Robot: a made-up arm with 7 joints.
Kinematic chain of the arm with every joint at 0, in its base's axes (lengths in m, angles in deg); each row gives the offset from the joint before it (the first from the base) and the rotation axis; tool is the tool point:
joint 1: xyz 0 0 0 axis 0 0.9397 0.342
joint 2: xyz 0 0 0 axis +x
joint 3: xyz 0 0 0 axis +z
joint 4: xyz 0.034 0 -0.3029 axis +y
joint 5: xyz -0.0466 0 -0.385 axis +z
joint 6: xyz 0 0 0 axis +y
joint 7: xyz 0 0 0 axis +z
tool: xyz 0 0 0
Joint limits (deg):
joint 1: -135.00..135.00
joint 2: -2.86..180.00
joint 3: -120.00..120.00
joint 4: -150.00..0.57
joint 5: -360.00..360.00
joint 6: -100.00..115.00
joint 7: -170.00..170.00
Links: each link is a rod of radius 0.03 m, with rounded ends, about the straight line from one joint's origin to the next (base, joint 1, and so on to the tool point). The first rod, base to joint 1, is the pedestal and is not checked.
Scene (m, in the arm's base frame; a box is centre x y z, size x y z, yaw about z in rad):
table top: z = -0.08
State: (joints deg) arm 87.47 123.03 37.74 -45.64 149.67 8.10 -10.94
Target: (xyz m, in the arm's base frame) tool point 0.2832 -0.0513 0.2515
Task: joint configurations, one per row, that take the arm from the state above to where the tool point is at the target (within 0.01 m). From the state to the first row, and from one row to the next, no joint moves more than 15 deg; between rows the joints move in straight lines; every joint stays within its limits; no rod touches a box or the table.
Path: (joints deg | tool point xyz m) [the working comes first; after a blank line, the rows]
Joints at the target: 40.97 120.35 82.59 -127.59 149.67 8.10 -10.94
Straight joint move there: clear.

1: 79.72 122.58 45.21 -59.30 149.67 8.10 -10.94 | 0.3911 0.5046 -0.0009
2: 71.97 122.14 52.69 -72.96 149.67 8.10 -10.94 | 0.4521 0.3961 0.0373
3: 64.22 121.69 60.16 -86.61 149.67 8.10 -10.94 | 0.4757 0.2738 0.0998
4: 56.47 121.24 67.64 -100.27 149.67 8.10 -10.94 | 0.4525 0.1500 0.1691
5: 48.72 120.80 75.11 -113.93 149.67 8.10 -10.94 | 0.3841 0.0379 0.2253
6: 40.97 120.35 82.59 -127.59 149.67 8.10 -10.94 | 0.2832 -0.0513 0.2515

